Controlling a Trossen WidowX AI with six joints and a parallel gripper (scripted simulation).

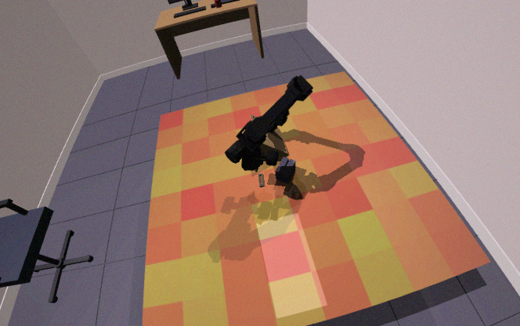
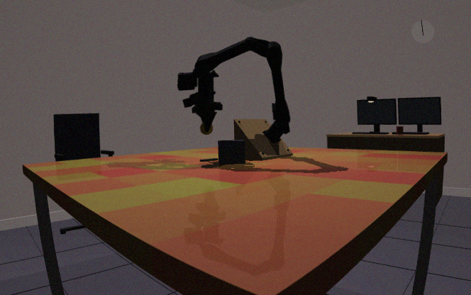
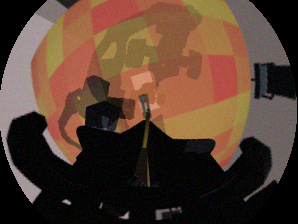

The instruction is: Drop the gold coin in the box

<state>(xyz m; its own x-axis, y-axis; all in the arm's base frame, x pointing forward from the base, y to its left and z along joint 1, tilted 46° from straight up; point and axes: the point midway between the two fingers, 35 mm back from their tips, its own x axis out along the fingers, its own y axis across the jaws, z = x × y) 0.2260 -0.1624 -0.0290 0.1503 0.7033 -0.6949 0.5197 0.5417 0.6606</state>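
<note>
My gripper tip is 10 mm below the gold coin.
</note>
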